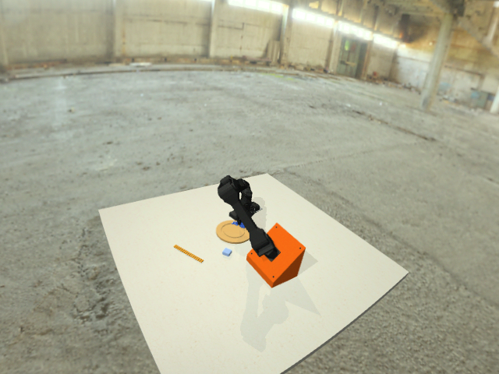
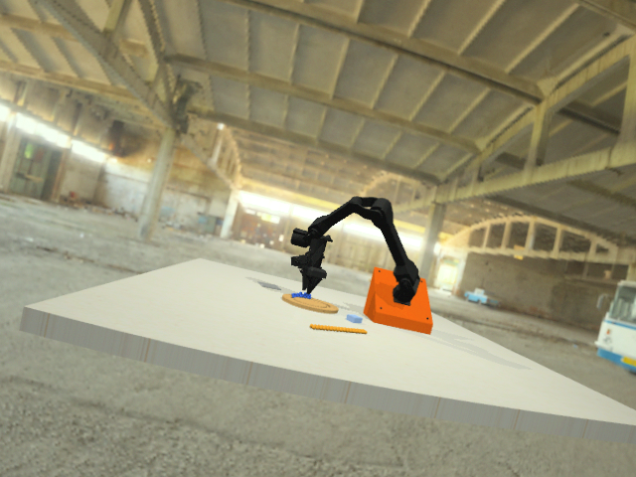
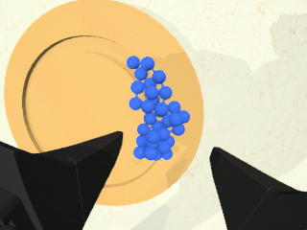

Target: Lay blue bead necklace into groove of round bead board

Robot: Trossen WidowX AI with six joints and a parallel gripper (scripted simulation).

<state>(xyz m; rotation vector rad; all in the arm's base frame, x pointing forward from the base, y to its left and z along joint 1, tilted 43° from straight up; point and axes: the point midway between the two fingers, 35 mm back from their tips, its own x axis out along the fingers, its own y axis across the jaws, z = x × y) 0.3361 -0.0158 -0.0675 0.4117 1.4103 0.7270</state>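
Now: the round tan bead board 20 mm behind my gripper tip, 70 mm to the left of it and 20 mm below it. From my gripper tip the other things lie so: flat grey tile: 140 mm ahead, 160 mm to the right, 30 mm below; then small light-blue block: 160 mm behind, 190 mm to the left, 20 mm below.
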